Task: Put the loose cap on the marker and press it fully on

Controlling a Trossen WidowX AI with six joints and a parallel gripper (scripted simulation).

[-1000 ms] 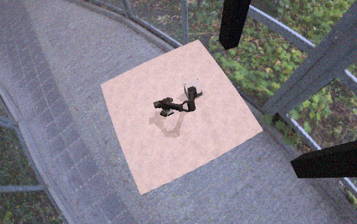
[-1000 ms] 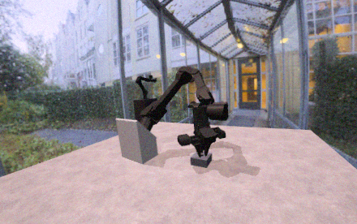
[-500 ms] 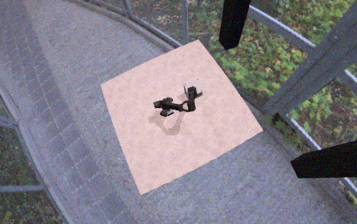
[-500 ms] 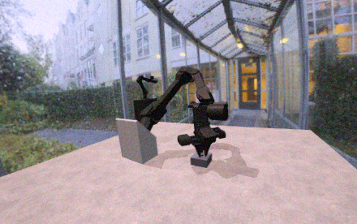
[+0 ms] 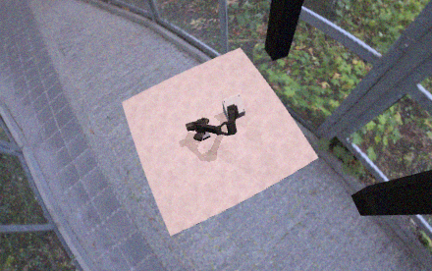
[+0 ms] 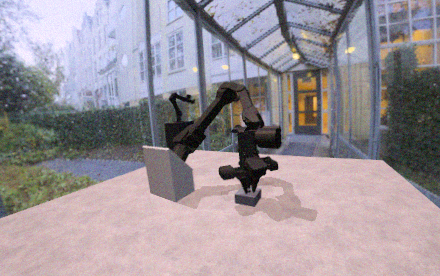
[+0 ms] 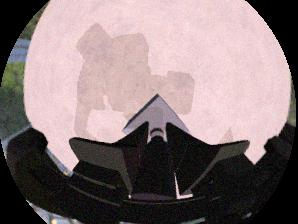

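My gripper tip is now 10 mm past the dark marker cap, 10 mm to the right of it and 50 mm below it. Also, from my gripper tip: dark holder block 10 mm behind, 10 mm to the left, 20 mm below.
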